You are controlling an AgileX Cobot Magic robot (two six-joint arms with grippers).
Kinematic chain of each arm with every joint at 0, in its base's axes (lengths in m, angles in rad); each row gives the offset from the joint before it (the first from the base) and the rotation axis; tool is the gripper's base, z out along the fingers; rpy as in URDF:
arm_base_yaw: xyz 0 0 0.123 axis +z
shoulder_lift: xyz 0 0 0 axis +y
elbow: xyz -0.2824 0 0.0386 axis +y
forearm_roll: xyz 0.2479 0 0.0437 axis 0.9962 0 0.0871
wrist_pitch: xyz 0 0 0 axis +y
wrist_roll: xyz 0.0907 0 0.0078 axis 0.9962 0 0.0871
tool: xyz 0 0 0 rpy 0 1.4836 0
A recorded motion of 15 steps. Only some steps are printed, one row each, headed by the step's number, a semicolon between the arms.
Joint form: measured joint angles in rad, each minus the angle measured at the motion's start. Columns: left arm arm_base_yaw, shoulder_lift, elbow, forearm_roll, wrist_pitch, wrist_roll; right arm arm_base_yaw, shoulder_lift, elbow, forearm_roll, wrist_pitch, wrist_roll.
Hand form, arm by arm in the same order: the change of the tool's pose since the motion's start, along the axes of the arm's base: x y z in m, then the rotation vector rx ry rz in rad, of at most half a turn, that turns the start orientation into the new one. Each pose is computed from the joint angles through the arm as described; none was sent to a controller.
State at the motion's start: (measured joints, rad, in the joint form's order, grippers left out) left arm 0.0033 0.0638 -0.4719 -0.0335 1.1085 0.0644; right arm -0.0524 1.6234 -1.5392 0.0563 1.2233 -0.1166
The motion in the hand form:
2: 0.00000 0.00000 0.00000 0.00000 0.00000 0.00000; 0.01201 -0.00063 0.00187 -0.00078 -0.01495 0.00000
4: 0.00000 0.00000 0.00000 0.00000 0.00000 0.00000; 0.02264 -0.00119 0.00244 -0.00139 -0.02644 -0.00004
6: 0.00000 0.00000 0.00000 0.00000 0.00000 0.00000; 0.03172 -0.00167 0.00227 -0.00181 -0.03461 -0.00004
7: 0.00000 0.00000 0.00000 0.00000 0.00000 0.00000; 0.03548 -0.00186 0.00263 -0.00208 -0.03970 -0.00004
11: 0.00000 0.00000 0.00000 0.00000 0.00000 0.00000; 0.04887 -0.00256 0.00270 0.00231 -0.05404 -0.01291
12: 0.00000 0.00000 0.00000 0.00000 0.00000 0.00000; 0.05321 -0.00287 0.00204 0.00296 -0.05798 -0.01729
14: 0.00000 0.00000 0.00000 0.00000 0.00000 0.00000; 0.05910 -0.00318 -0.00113 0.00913 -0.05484 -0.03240
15: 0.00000 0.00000 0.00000 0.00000 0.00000 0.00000; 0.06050 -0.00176 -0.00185 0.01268 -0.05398 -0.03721
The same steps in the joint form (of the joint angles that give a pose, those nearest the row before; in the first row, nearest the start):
2: 0.0000 0.0000 0.0000 0.0000 0.0000 0.0000; 0.0000 0.0399 -0.0548 0.0000 0.0000 0.0000
4: 0.0000 0.0000 0.0000 0.0000 0.0000 0.0000; 0.0000 0.0759 -0.1017 0.0000 -0.0007 0.0000
6: 0.0000 0.0000 0.0000 0.0000 0.0000 0.0000; 0.0000 0.1075 -0.1414 0.0000 -0.0007 0.0000
7: 0.0000 0.0000 0.0000 0.0000 0.0000 0.0000; 0.0000 0.1204 -0.1594 0.0000 -0.0007 0.0000
11: 0.0000 0.0000 0.0000 0.0000 0.0000 0.0000; 0.0000 0.1676 -0.2224 0.0000 0.0002 0.0139
12: 0.0000 0.0000 0.0000 0.0000 0.0000 0.0000; 0.0000 0.1830 -0.2409 -0.0009 -0.0009 0.0186
14: 0.0000 0.0000 0.0000 0.0000 0.0000 0.0000; 0.0000 0.2058 -0.2610 -0.0009 -0.0009 0.0348
15: 0.0000 0.0000 0.0000 0.0000 0.0000 0.0000; 0.0038 0.2110 -0.2657 -0.0009 -0.0009 0.0441

